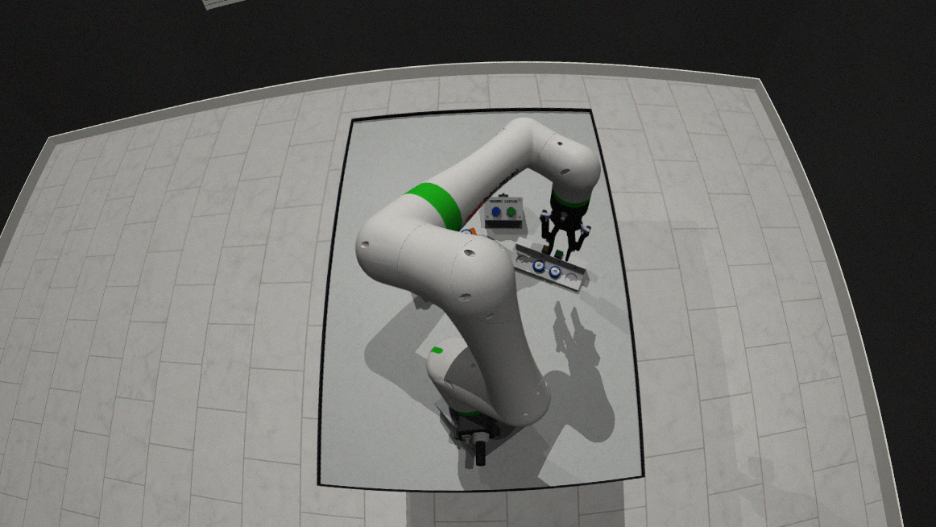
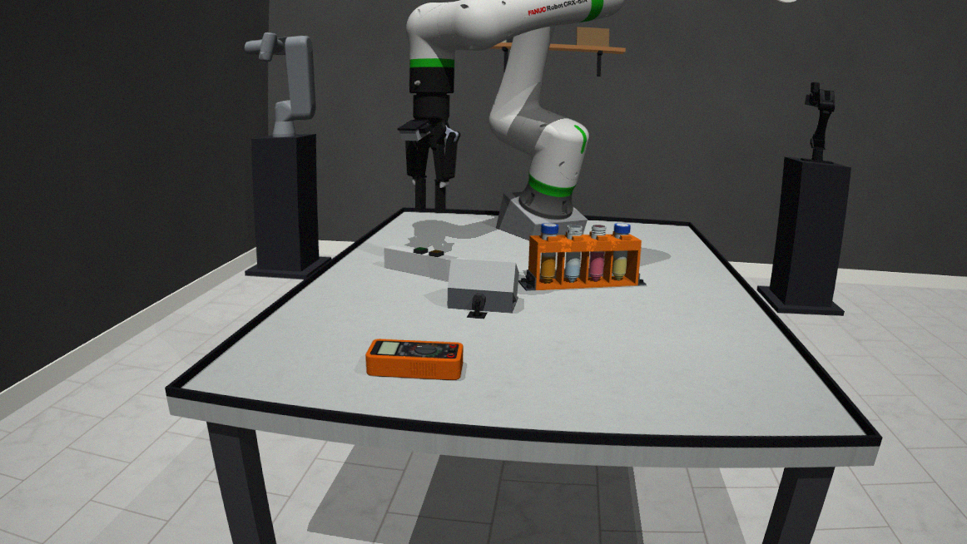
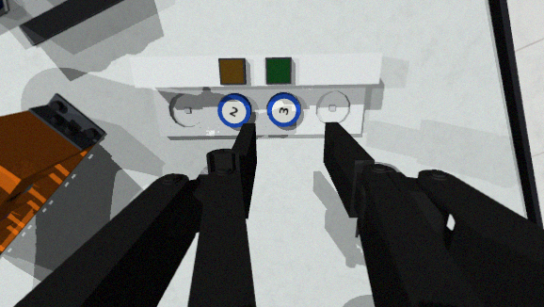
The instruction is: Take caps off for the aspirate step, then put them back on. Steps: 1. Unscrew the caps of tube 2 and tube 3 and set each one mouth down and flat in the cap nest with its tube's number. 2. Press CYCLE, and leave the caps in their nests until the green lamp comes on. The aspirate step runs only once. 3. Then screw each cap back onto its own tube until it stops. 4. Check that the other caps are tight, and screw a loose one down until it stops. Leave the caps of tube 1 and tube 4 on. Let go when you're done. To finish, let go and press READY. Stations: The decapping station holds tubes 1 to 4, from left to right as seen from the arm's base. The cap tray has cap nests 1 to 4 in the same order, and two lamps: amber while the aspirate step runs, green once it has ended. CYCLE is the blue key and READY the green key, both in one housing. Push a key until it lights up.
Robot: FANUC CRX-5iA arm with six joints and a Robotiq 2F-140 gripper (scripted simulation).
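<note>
Now: the blue key 18 cm ahead of my hand, 17 cm to the left of it and 9 cm below it. Round my hand: cap 3: 14 cm below; then green key: 18 cm ahead, 12 cm to the left, 9 cm below; then cap 2: 2 cm ahead, 5 cm to the left, 14 cm below.
</note>
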